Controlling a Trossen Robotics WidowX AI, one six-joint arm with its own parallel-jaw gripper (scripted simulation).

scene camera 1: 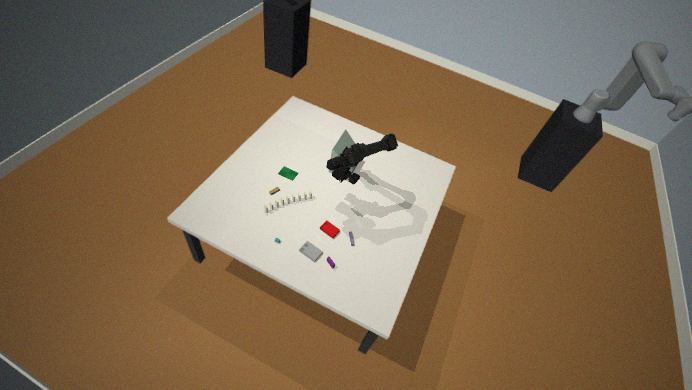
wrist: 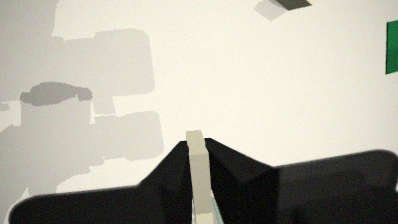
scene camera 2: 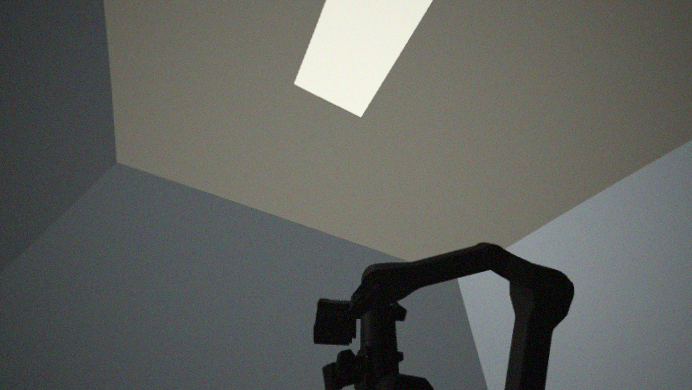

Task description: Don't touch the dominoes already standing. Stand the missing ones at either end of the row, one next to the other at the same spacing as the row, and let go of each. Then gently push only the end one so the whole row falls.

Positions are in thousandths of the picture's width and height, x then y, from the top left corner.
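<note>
A cream domino is being carried by the gripper (wrist: 491,658).
</note>
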